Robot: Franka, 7 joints.
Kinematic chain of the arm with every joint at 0, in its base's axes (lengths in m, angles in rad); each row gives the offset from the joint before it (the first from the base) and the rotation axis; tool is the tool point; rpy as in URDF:
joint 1: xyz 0 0 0.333 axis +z
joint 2: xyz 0 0 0 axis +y
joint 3: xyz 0 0 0.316 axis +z
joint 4: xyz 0.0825 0 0 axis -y
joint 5: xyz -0.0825 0 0.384 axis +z
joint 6: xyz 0 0 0 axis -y
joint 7: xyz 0.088 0 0 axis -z
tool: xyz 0 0 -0.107 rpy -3.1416 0 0
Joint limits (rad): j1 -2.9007..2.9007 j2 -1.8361..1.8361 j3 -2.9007..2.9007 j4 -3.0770..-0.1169 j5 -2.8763..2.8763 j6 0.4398..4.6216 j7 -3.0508..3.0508
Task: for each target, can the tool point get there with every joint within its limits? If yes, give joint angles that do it. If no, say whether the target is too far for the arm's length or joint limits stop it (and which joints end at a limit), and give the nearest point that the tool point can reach.
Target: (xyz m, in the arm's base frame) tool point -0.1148 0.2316 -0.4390
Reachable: no: joint limits stop it (at a limit: joint 2) | nearest point -0.1162 0.2345 -0.3603 | short by 0.079 m
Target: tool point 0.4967 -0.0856 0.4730
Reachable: yes | joints 1.8930 -0.3970 -1.7816 -2.3272 0.5461 4.3016 1.5735
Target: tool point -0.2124 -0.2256 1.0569
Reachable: yes | joints 2.0119 0.0975 1.8848 -0.5834 0.8619 1.5083 1.3678
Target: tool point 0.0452 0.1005 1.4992
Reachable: no: too far | nearest point 0.0331 0.0736 1.1871 | short by 0.314 m
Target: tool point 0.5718 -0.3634 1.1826
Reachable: no: too far | nearest point 0.4514 -0.2869 1.0037 | short by 0.229 m
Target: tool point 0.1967 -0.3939 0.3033
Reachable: yes | joints 1.0050 -0.0335 -2.3004 -2.4115 1.0500 1.7077 1.2244
